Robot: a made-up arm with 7 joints. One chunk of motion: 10 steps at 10 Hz.
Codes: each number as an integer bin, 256 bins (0 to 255) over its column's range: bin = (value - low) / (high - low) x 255, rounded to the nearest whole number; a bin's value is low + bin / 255 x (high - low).
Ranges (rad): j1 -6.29..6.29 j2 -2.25..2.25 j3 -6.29..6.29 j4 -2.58..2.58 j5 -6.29..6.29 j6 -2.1..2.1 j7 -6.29..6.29
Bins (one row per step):
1: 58 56 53 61 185 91 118
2: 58 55 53 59 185 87 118
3: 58 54 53 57 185 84 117
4: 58 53 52 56 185 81 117
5: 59 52 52 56 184 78 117
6: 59 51 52 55 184 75 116
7: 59 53 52 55 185 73 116
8: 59 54 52 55 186 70 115
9: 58 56 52 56 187 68 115
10: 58 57 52 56 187 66 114
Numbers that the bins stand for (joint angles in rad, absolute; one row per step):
1: -3.4287 -1.2618 -3.6753 -1.3456 2.8367 -0.6012 -0.4687
2: -3.4287 -1.2794 -3.6753 -1.3861 2.8367 -0.6671 -0.4687
3: -3.4287 -1.2971 -3.6753 -1.4266 2.8367 -0.7165 -0.5180
4: -3.4287 -1.3147 -3.7247 -1.4468 2.8367 -0.7659 -0.5180
5: -3.3793 -1.3324 -3.7247 -1.4468 2.7873 -0.8153 -0.5180
6: -3.3793 -1.3500 -3.7247 -1.4671 2.7873 -0.8647 -0.5673
7: -3.3793 -1.3147 -3.7247 -1.4671 2.8367 -0.8976 -0.5673
8: -3.3793 -1.2971 -3.7247 -1.4671 2.8860 -0.9471 -0.6167
9: -3.4287 -1.2618 -3.7247 -1.4468 2.9353 -0.9800 -0.6167
10: -3.4287 -1.2441 -3.7247 -1.4468 2.9353 -1.0129 -0.6660

